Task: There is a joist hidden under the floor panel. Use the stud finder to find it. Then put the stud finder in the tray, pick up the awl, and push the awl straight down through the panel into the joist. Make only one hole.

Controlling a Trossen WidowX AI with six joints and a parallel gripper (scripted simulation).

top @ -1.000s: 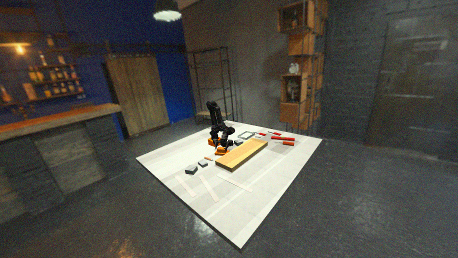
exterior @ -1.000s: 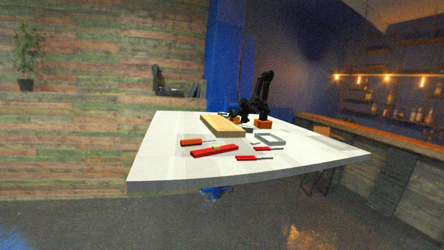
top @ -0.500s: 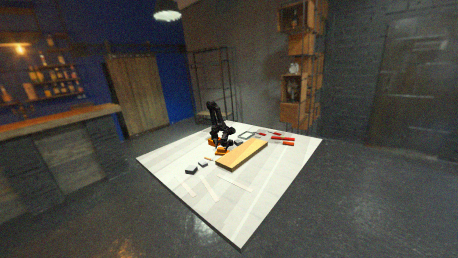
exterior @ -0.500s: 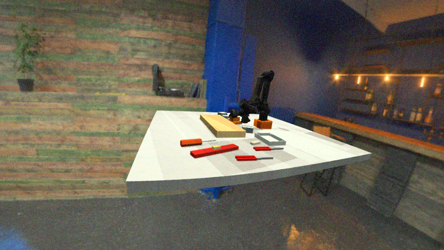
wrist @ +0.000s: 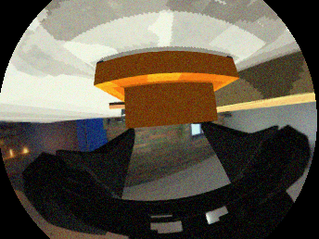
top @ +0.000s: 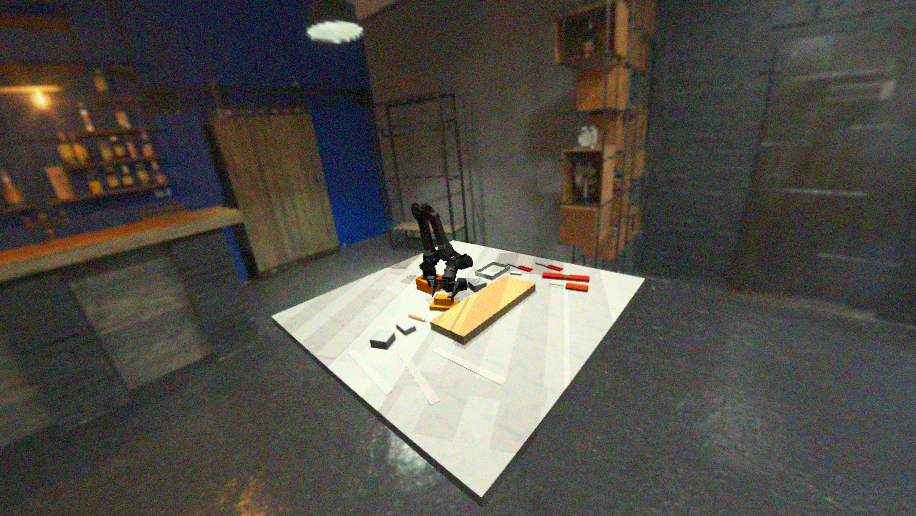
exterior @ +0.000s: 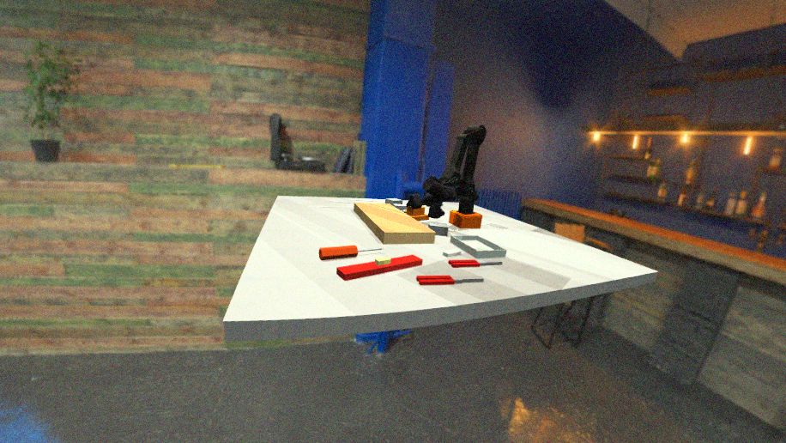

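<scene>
Right now my gripper tip is 2 cm to the right of the orange stud finder, 2 cm above it and 1 cm short of it. Round my gripper tip: grey tray (45 cm to the left, 5 cm below, 4 cm ahead); then awl (11 cm to the right, 6 cm below, 4 cm behind); then red level (50 cm to the left, 42 cm ahead, 5 cm below).
</scene>
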